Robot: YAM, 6 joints.
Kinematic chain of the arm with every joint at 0, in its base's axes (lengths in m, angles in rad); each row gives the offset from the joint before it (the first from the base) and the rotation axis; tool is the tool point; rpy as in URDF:
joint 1: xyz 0 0 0.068 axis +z
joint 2: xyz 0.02 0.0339 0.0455 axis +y
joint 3: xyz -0.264 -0.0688 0 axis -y
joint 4: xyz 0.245 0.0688 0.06 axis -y
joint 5: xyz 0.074 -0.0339 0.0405 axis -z
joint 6: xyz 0.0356 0 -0.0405 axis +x
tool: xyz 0 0 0 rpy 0 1.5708 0
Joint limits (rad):
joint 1: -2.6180..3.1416
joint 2: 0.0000..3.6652
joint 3: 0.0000..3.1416
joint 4: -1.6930..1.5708
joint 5: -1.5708..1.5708
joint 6: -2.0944..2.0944
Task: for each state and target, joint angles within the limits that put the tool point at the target. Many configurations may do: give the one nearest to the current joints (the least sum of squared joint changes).
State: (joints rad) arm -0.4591 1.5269 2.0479 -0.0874 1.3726 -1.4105
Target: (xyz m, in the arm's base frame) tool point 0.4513 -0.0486 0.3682
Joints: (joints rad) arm -0.0309 1.9683 1.8498 -0.1186 1.3350 -1.4105
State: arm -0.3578 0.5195 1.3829 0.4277 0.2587 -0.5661
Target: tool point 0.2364 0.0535 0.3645
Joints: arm 0.2472 1.0204 0.8450 0.2642 0.1682 -0.5661
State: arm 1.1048 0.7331 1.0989 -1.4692 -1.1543 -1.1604
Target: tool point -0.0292 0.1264 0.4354
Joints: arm 1.5376 0.9815 1.4496 -1.2630 -1.2155 -1.1604
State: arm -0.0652 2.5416 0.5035 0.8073 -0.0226 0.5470
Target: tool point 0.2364 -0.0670 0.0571
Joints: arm -0.2749 1.8750 0.2903 0.9782 0.0089 0.5470
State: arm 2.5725 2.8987 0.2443 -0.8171 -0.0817 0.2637
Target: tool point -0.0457 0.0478 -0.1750
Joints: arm 2.3521 3.2247 0.9357 -0.4532 0.0342 0.2637
